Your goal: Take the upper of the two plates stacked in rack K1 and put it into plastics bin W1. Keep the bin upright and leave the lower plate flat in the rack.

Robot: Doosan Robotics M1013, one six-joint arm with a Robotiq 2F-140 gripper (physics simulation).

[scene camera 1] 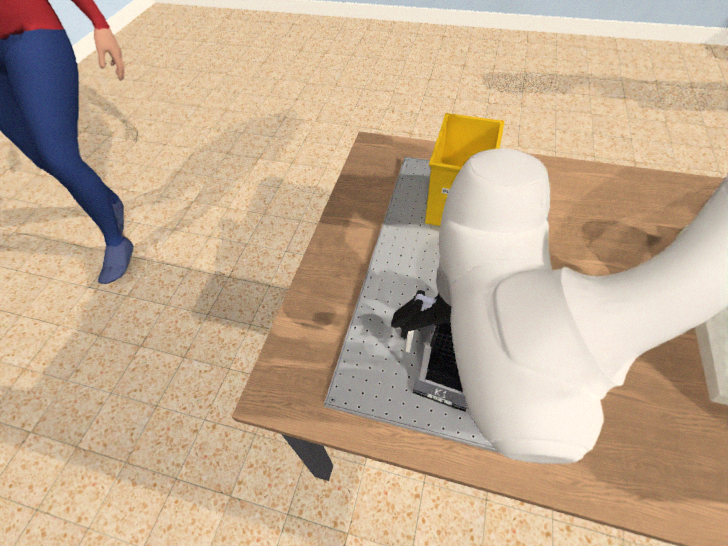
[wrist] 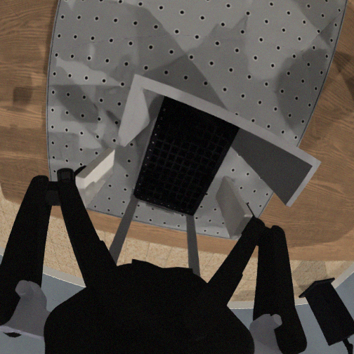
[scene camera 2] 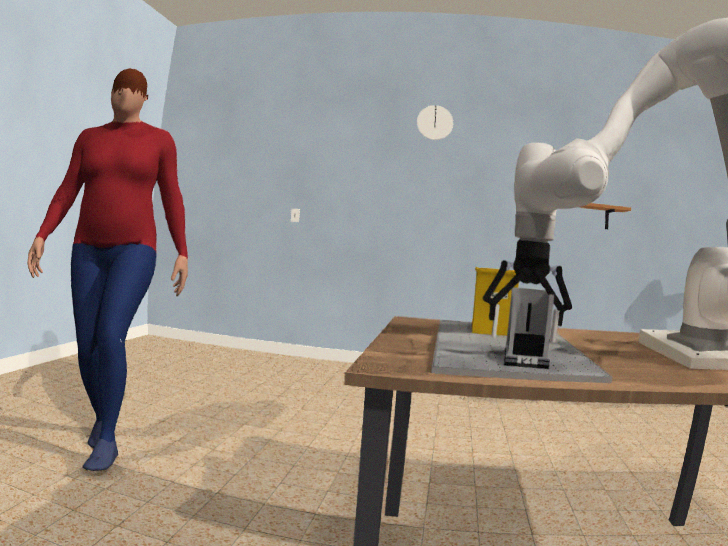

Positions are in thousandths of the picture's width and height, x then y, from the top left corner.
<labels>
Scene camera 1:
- gripper: 613, 647
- yellow plastics bin W1: 633, 252
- black gridded plate: 608, 671
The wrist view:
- gripper: 473, 493
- black gridded plate: 530, 411
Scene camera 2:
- gripper: 719, 622
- yellow plastics bin W1: 661, 594
</labels>
